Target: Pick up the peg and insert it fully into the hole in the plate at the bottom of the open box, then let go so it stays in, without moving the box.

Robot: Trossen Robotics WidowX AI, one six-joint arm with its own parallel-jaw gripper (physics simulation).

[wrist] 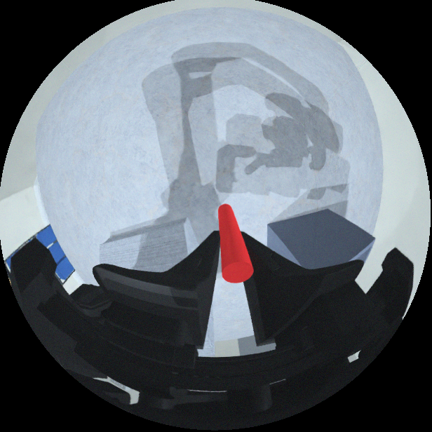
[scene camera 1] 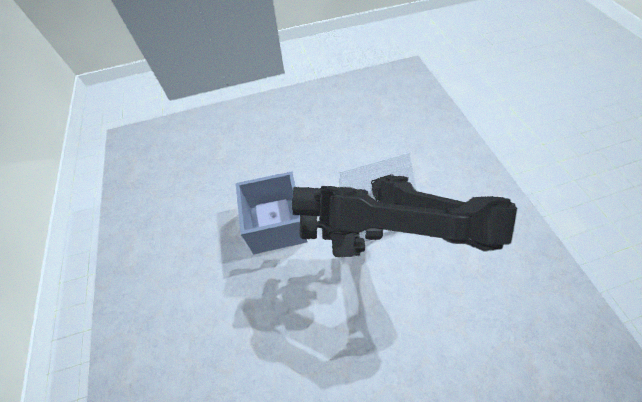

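Seen in the pictures: arm's base, origin of the base link: (scene camera 1: 384, 188).
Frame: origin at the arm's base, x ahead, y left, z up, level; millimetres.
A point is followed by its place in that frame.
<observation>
A red peg (wrist: 233, 245) is held between the two black fingers in the wrist view, its long axis running away from the camera. My gripper (wrist: 227, 236) is shut on the peg. In the scene view the arm hides the fingertips and the peg. The open blue-grey box (scene camera 1: 272, 238) {x 331, y 21, z -41 mm} (wrist: 320, 237) stands beside the gripper, on the left in the scene view and on the right in the wrist view. The pale plate (scene camera 1: 264, 211) {x 333, y -79, z -59 mm} with a small dark hole (scene camera 1: 273, 215) {x 312, y -67, z -76 mm} lies at the box's bottom in the scene view. The hole does not show in the wrist view.
A pale, finely lined block (scene camera 1: 380, 169) {x -1, y -39, z 37 mm} (wrist: 145, 245) stands on the other side of the gripper from the box, partly behind the arm in the scene view. A large grey panel (scene camera 1: 215, 45) is at the upper left of the scene view. The arm's shadow falls on the grey surface (scene camera 1: 165, 300) {x 657, y 62, z -117 mm}.
</observation>
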